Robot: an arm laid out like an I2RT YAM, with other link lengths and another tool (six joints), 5 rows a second.
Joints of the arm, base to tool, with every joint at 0 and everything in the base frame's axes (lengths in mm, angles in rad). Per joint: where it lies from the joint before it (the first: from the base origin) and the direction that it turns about. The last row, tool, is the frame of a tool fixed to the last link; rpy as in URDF.
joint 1: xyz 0.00 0.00 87.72 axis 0 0 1
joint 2: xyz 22.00 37.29 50.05 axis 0 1 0
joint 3: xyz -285.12 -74.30 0.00 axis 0 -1 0
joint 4: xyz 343.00 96.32 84.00 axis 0 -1 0
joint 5: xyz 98.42 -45.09 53.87 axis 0 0 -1
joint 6: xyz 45.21 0.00 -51.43 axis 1 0 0
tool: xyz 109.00 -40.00 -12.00 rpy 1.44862 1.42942 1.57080
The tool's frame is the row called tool.
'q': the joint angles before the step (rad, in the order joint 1, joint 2, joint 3, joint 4, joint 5, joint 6). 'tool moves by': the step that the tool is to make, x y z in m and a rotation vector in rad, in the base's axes. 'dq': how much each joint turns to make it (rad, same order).
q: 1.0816 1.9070 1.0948 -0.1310 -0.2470 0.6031
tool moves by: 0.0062 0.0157 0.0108 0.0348 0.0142 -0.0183
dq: -0.0021 0.0191 0.0482 0.0029 -0.0134 0.0313
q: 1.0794 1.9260 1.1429 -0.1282 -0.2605 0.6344
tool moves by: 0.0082 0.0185 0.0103 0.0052 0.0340 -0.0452
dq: -0.0001 0.0460 0.0955 -0.0463 0.0021 0.0574
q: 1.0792 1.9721 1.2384 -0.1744 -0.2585 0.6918
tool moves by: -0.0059 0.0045 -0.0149 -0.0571 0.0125 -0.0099
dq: 0.0199 0.0555 0.0514 -0.0486 0.0301 0.0153
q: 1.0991 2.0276 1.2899 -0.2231 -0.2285 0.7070
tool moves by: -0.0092 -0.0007 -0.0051 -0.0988 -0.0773 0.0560
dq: 0.0418 0.0273 0.0463 -0.0880 0.0867 -0.0745
